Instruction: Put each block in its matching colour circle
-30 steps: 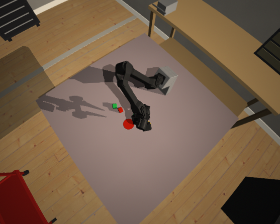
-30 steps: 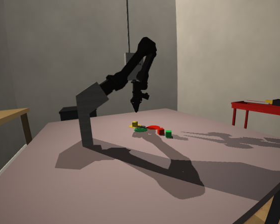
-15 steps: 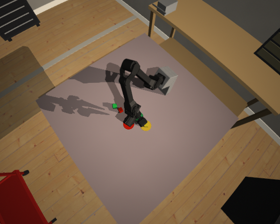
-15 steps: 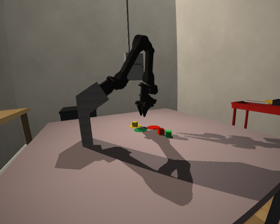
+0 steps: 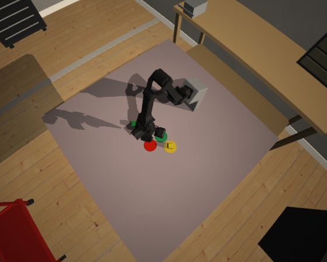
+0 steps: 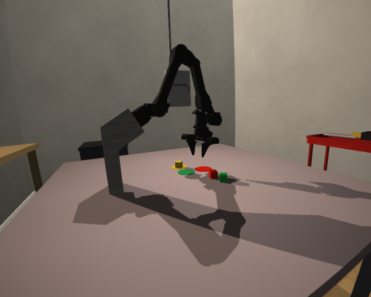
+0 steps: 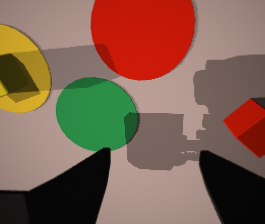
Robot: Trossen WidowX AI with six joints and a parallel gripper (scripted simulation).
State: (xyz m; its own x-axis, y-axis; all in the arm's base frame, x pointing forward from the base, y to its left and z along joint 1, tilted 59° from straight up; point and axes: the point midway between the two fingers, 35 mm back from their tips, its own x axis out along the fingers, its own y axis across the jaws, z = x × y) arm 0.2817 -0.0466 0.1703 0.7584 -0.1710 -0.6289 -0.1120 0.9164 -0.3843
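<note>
Right now my hand is 10 cm above the red block, 9 cm to the left of it and 1 cm past it. The rest, counted from my hand: yellow block: 15 cm to the left, 10 cm below; then red circle: 12 cm below, 6 cm ahead, 2 cm to the left; then green circle: 12 cm below, 6 cm to the left, 3 cm behind.
</note>
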